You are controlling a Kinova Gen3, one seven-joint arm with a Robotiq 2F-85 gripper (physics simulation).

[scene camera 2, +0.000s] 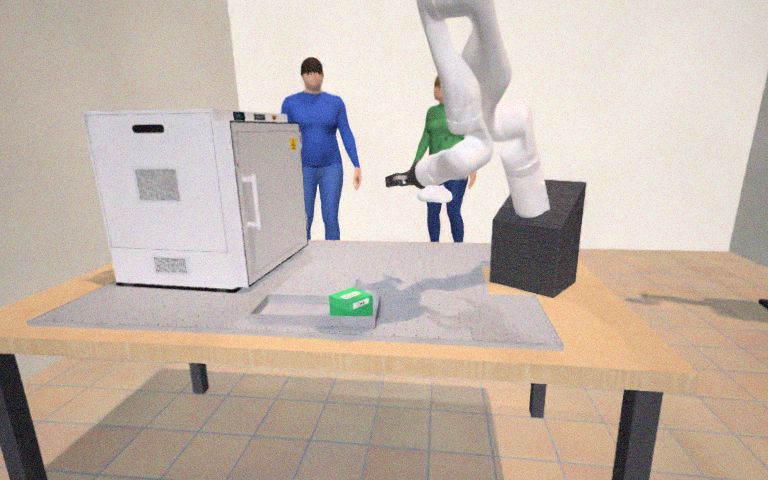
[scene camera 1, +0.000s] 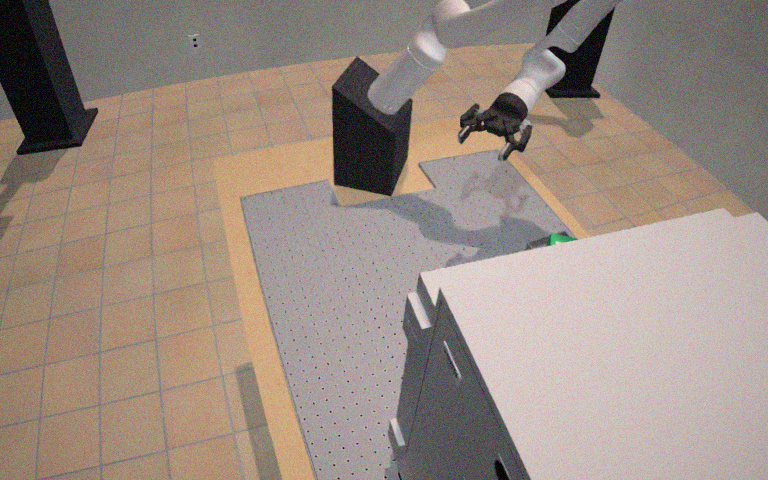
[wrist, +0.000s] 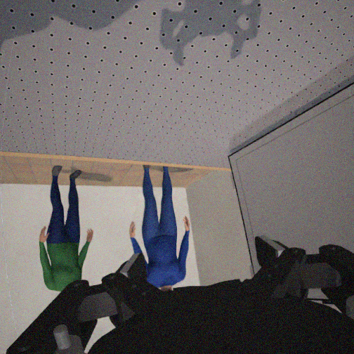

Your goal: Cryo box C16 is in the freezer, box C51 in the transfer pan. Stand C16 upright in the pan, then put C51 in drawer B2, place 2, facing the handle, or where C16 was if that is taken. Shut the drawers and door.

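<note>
The white freezer stands on the table. Its grey door looks shut, with a white upright handle. The drawers and box C16 do not show. A green box sits at the right end of the shallow grey transfer pan in scene camera 2; its label is too blurred to read surely, but its place matches C51. My gripper is open and empty, high above the perforated plate, apart from box and freezer, pointing towards the door side.
The perforated grey plate covers much of the wooden table. The arm's black pedestal stands across the plate from the freezer door. Two people, in blue and green, stand beyond the table.
</note>
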